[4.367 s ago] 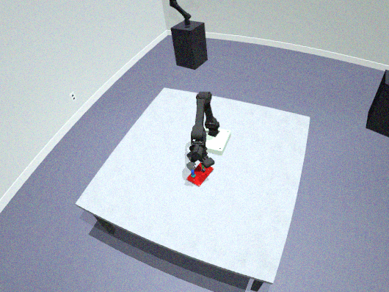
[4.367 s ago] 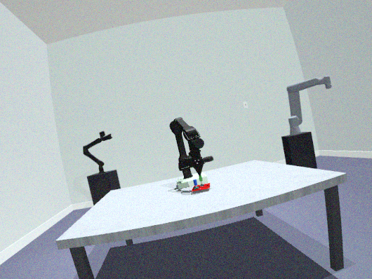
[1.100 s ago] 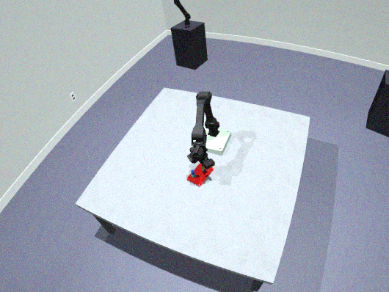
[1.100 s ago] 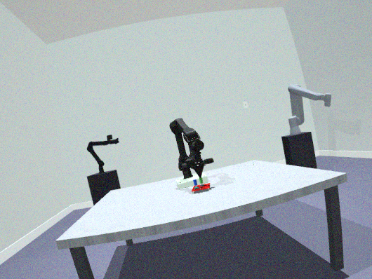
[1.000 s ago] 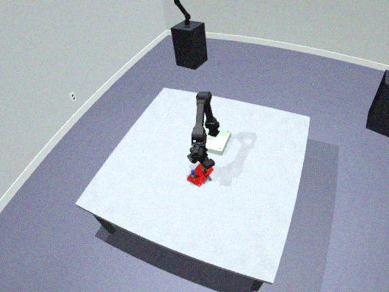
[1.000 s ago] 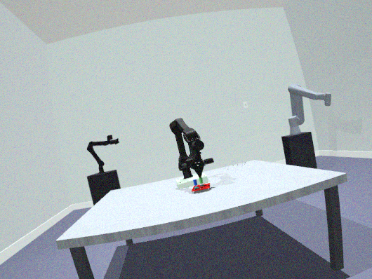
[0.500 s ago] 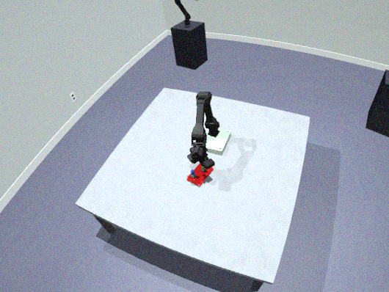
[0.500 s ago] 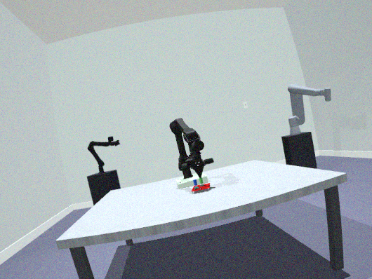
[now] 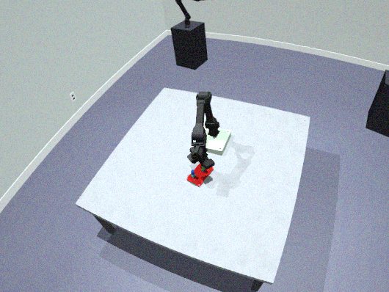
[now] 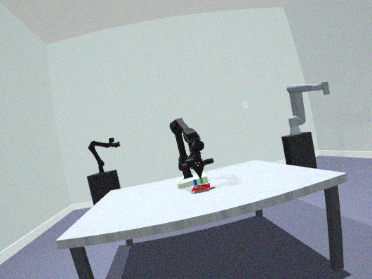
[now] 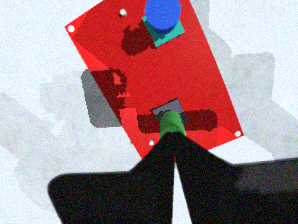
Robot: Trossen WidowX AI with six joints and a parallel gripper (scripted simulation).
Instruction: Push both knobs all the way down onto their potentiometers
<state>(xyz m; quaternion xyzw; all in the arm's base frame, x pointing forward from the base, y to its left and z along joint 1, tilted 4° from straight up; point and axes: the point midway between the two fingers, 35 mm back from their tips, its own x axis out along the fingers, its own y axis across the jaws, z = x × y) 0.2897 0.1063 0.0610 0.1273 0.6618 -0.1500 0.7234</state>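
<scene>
The green knob is 2 cm below my gripper tip. From my gripper tip the other things lie so: blue knob (7 cm ahead, 3 cm to the right, 1 cm below).
</scene>
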